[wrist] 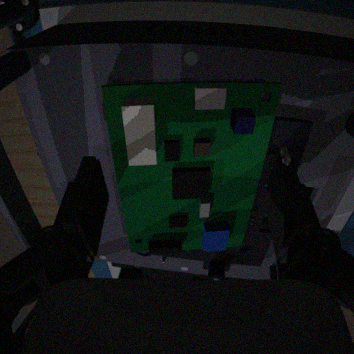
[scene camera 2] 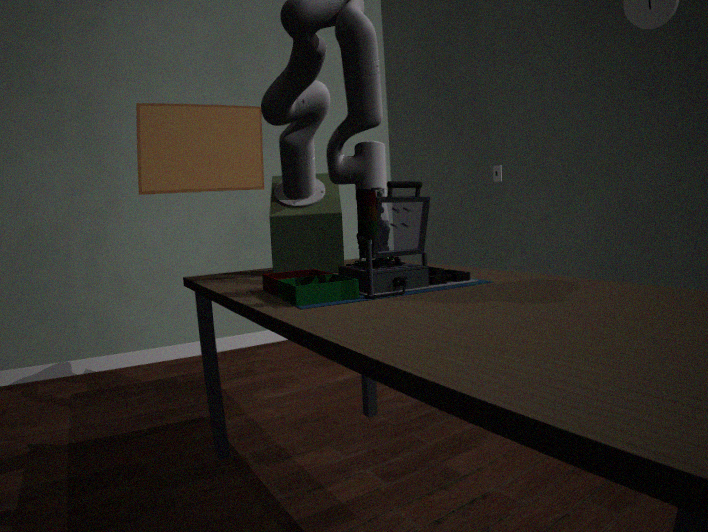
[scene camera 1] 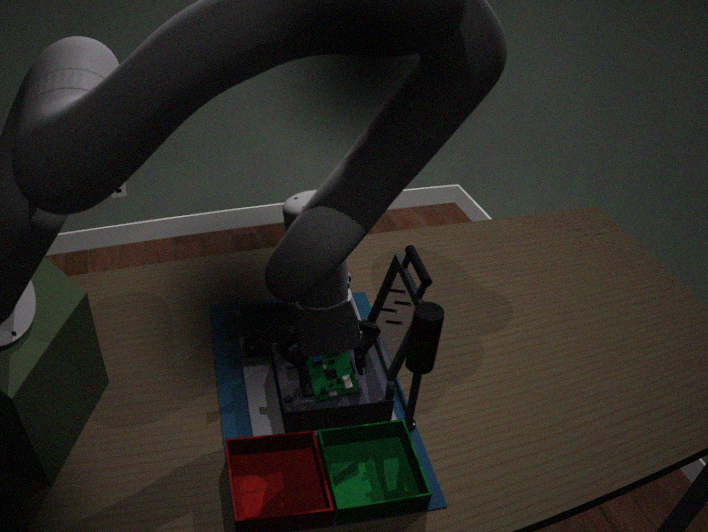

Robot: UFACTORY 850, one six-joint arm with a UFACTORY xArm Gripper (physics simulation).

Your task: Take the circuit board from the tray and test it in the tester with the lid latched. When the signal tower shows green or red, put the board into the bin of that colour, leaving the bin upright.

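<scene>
The green circuit board [scene camera 1: 331, 380] [wrist: 235, 170] lies in the tester [scene camera 1: 337, 417] [scene camera 2: 414, 279]. The tester's lid [scene camera 1: 400, 311] [scene camera 2: 409, 225] stands raised. My gripper [scene camera 1: 333, 371] [wrist: 186, 176] is open and low over the tester, with one finger beside each long side of the board and nothing held. The signal tower [scene camera 1: 424, 338] [scene camera 2: 368, 214] looks dark in scene camera 1 and has dim red and green bands in scene camera 2. The red bin [scene camera 1: 281, 520] and green bin [scene camera 1: 382, 506] [scene camera 2: 326, 291] stand upright. The dark tray [scene camera 1: 257, 326] [scene camera 2: 452, 275] is partly hidden behind the arm.
The raised lid and the tower's pole [scene camera 1: 413, 400] stand close beside the gripper on the right in scene camera 1. A blue mat [scene camera 1: 231, 394] lies under the tester and bins. The arm's green pedestal [scene camera 1: 68, 366] [scene camera 2: 306, 240] stands at the left.
</scene>
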